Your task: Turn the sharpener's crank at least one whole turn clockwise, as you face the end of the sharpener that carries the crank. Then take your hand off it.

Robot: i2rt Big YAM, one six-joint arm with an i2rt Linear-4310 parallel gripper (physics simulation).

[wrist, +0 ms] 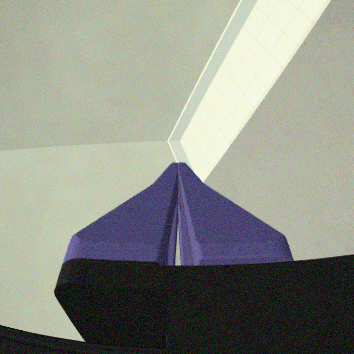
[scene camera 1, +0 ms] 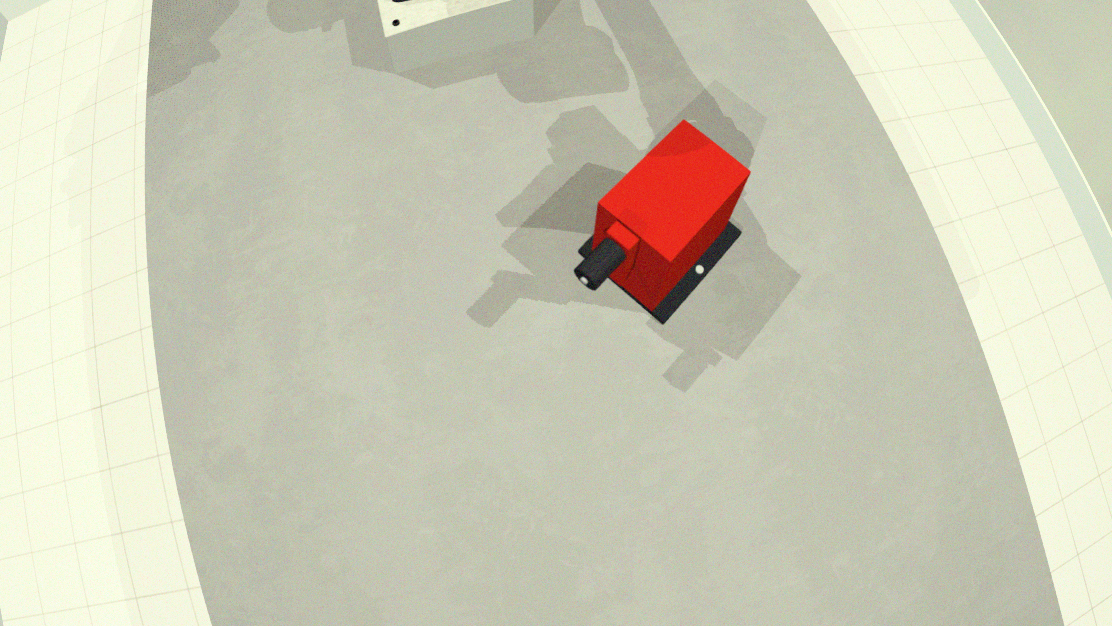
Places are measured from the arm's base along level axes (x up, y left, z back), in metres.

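Where they show: gripper, fingertip midpoint: [wrist: 177,174].
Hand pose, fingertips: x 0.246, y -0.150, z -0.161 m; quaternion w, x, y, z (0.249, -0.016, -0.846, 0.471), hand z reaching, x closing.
Note:
Things, the pixels of their top centre, and the offset from my fingertips. "pt": a spot on its surface instead. Level surfaces: height alone.
- red sharpener, surface spot: [scene camera 1: 675,190] pt dz -0.178, dx -0.197, dy +0.340 m
- black handle, surface spot: [scene camera 1: 599,263] pt dz -0.243, dx -0.179, dy +0.269 m
- grey table, surface height: dx -0.325 m
The red sharpener [scene camera 1: 675,190] stands on its black base [scene camera 1: 700,269], right of the middle in the scene view. Its crank is at the lower-left end: a red arm [scene camera 1: 621,233] with a black handle [scene camera 1: 599,263] that points to the lower left. The sharpener does not show in the wrist view. My gripper [wrist: 177,174] is shut with its purple fingertips together and holds nothing. The gripper does not show in the scene view, where shadows fall around the sharpener. Nothing touches the crank there.
Part of a pale box-like base [scene camera 1: 466,34] shows at the top edge of the scene view, behind and left of the sharpener. The grey table [scene camera 1: 544,466] is bordered by pale tiled strips [scene camera 1: 70,349] on both sides. A pale tiled strip [wrist: 255,65] also crosses the wrist view.

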